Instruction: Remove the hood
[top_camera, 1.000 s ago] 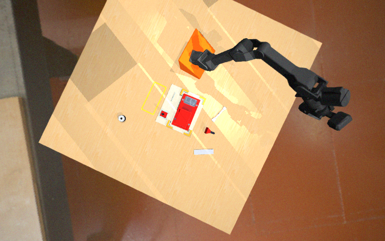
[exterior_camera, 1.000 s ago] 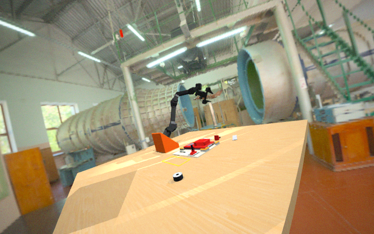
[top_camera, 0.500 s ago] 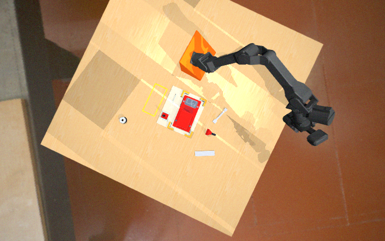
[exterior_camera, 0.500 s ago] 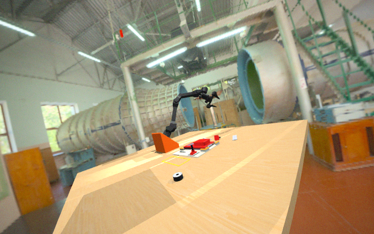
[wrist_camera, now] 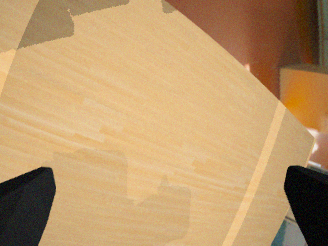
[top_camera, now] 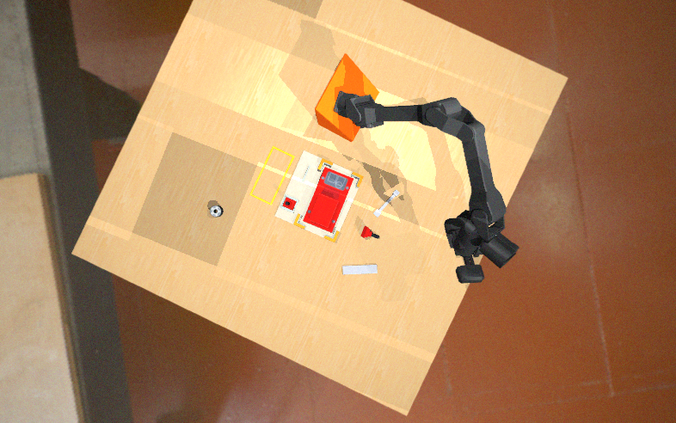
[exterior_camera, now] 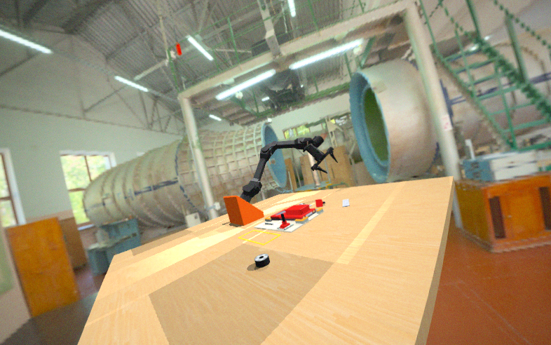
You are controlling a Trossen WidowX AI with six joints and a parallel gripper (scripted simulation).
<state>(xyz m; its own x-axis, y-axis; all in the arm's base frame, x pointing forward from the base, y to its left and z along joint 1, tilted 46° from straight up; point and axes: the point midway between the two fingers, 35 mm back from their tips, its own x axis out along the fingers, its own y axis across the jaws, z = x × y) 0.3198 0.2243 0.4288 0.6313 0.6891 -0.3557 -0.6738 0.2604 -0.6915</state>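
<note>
Right now my gripper tip is 430 mm to the left of the red hood, 120 mm above it and 20 mm past it.
</note>
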